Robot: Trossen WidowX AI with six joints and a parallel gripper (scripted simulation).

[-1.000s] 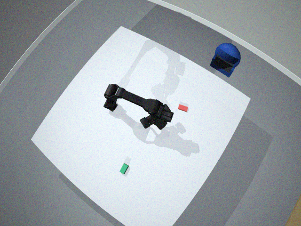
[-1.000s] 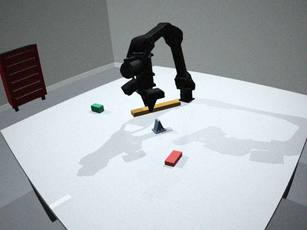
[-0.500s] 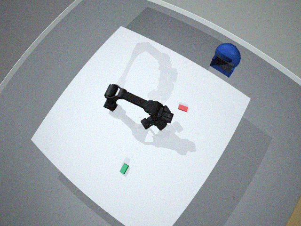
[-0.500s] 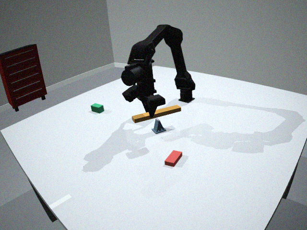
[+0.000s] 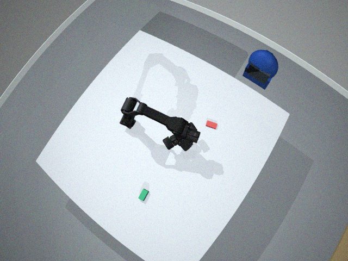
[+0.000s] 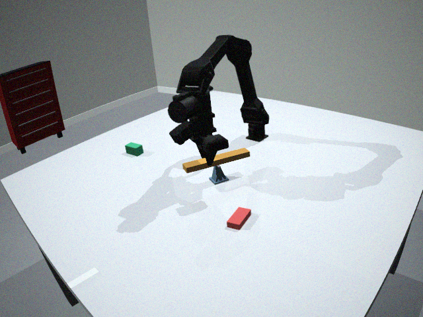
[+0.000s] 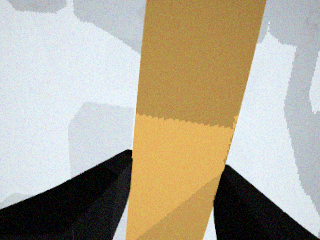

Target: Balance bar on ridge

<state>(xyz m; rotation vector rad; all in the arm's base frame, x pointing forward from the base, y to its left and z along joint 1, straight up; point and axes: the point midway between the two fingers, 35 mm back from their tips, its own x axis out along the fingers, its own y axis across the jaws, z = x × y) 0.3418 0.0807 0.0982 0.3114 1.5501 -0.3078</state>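
Right now my gripper tip is 3 cm past the orange bar and 1 cm to the right of it. From my gripper tip the other things lie so: green block: 39 cm to the right, 5 cm below; red block: 19 cm to the left, 9 cm ahead, 6 cm below.
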